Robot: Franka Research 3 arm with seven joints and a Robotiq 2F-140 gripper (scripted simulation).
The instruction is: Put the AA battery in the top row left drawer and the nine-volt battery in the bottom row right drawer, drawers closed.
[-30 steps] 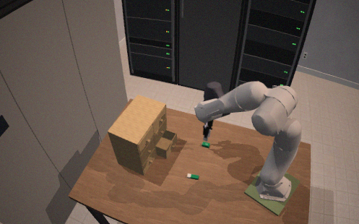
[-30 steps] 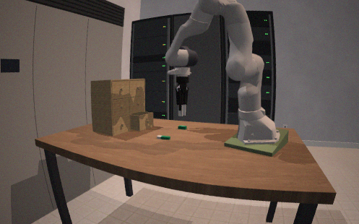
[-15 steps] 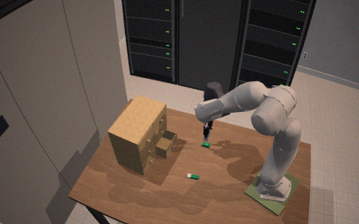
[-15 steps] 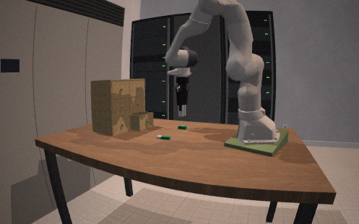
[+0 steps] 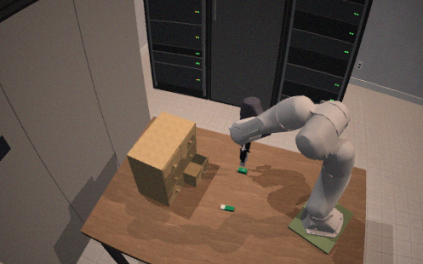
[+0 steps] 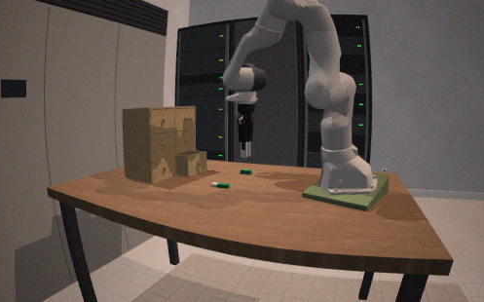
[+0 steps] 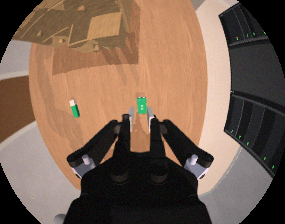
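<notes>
Right now the nine-volt battery is 10 mm ahead of my hand and 100 mm below it. From my hand the other things lie so: white-and-green cylinder 30 mm behind, 240 mm to the left, 100 mm below; AA battery 290 mm ahead, 280 mm to the left, 110 mm above.
</notes>
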